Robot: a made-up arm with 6 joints.
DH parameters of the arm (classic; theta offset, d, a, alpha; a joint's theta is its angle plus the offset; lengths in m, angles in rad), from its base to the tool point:
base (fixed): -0.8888 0 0.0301 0
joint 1: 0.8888 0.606 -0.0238 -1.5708
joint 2: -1.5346 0 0.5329 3.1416
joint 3: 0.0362 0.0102 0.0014 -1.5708
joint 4: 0 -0.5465 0.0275 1.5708
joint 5: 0 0.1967 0.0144 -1.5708
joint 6: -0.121 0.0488 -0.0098 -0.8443
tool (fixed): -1.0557 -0.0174 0 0
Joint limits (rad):
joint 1: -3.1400..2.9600
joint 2: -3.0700..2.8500
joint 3: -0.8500..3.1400
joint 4: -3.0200..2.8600
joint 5: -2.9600..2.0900
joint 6: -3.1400..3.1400
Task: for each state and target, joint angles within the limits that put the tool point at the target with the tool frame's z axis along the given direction. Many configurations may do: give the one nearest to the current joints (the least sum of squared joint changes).
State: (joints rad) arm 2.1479 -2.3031 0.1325 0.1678 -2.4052 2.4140
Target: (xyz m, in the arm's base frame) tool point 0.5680 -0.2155 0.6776 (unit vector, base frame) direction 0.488 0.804 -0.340
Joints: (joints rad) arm 2.4903 -2.6577 -0.4443 -0.8493 -1.8466 2.4694
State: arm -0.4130 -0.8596 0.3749 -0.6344 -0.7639 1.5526
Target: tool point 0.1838 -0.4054 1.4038 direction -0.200 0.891 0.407
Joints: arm -0.5953 -0.2484 0.1530 -0.0117 -1.4842 0.6817
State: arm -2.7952 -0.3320 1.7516 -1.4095 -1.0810 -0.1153
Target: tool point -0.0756 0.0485 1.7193 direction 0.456 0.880 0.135
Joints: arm -2.5602 -0.0258 1.7749 -1.3821 -1.6955 -0.2167
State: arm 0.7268 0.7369 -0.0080 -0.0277 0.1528 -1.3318
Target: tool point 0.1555 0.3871 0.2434 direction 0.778 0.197 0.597
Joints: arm 1.5718 1.2291 -0.2202 -1.0232 -0.1248 -1.6889
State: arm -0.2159 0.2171 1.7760 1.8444 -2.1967 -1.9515
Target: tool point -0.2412 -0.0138 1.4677 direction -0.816 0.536 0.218
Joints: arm 0.0973 0.3850 2.5076 1.4633 -1.5676 -2.1196
